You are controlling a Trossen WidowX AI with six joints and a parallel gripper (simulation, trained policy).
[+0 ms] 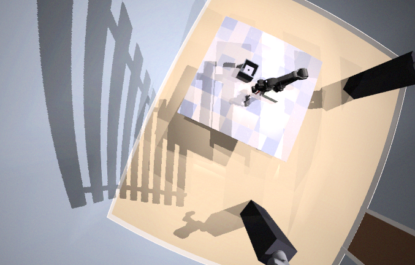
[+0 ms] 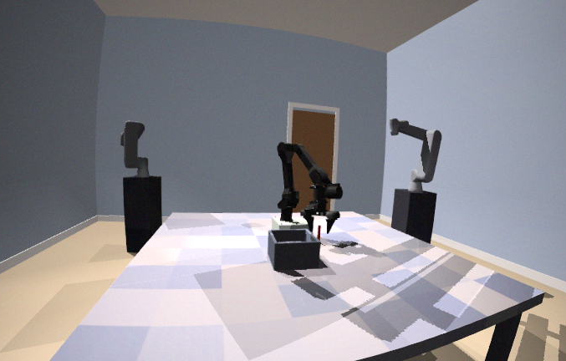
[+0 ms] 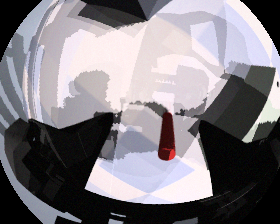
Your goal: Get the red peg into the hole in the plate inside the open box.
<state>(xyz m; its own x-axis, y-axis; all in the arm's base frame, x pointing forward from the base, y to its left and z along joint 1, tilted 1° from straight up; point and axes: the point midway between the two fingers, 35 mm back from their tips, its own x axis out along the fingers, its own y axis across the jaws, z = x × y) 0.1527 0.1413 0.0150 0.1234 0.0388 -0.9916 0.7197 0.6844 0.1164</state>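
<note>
My gripper tip is now 2 cm past the red peg and 1 cm above it. Also, from my gripper tip: dark box (20 cm ahead, 14 cm to the right, 2 cm below); then grey plate (20 cm ahead, 14 cm to the right).
</note>
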